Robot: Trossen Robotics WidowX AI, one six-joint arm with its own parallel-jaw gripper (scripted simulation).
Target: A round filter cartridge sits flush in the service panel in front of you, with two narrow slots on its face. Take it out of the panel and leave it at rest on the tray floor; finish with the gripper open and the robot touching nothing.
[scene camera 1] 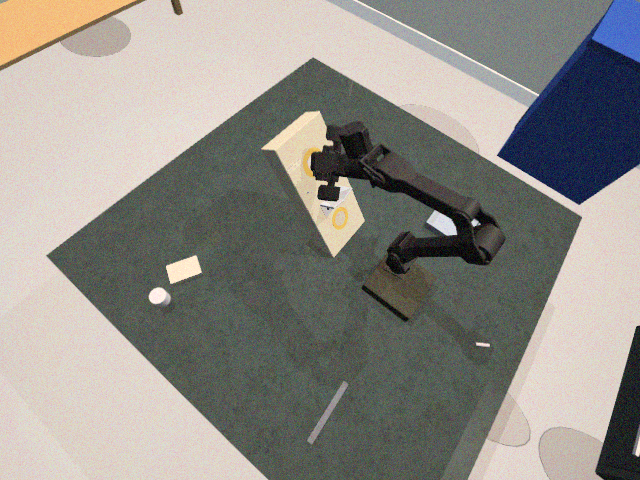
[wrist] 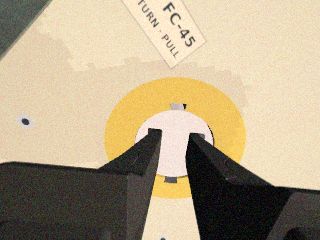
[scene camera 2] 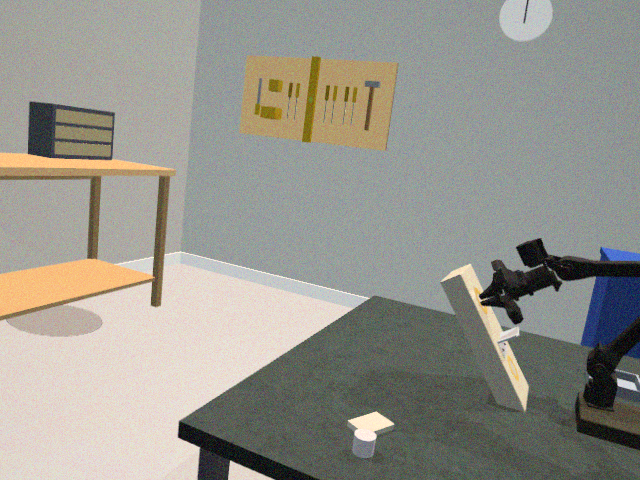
Labels:
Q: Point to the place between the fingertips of my gripper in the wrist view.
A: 173,136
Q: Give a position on a round filter cartridge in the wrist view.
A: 176,124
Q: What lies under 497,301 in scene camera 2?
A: My gripper.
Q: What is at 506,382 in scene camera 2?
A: A cream service panel.

